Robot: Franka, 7 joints.
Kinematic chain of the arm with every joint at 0, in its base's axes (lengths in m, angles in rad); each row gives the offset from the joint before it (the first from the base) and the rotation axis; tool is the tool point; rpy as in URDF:
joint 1: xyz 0 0 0.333 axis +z
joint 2: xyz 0 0 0 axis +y
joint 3: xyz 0 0 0.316 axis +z
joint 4: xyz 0.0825 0 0 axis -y
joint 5: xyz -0.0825 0 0.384 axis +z
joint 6: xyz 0 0 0 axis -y
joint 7: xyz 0.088 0 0 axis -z
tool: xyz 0 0 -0.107 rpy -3.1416 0 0
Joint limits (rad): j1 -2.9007..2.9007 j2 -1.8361..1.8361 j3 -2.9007..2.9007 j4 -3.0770..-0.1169 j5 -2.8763..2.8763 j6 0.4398..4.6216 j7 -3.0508..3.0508
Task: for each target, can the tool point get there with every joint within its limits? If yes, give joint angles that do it. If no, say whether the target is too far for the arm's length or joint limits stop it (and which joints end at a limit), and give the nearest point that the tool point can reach.
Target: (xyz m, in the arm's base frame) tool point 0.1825 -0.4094 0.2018
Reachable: yes | joints -1.5365 0.7674 0.1163 -2.0151 -1.9826 4.3062 0.1818
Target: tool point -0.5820 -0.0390 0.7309
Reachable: yes | joints 1.5613 -0.1458 1.4256 -1.5068 1.1671 1.8665 2.2626
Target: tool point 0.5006 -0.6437 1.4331
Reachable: no: too far | nearest point 0.3136 -0.4033 1.0222 | short by 0.511 m
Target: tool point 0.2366 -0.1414 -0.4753
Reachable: no: joint limits stop it (at a limit: joint 2) | nearest point 0.2378 -0.1421 -0.3607 | short by 0.115 m
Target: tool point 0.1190 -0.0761 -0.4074
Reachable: no: joint limits stop it (at a limit: joint 2) | nearest point 0.1318 -0.0843 -0.3454 | short by 0.064 m
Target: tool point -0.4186 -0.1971 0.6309
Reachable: yes | joints -1.2984 0.1400 -1.3913 -1.4718 -0.3492 0.7798 -1.7588
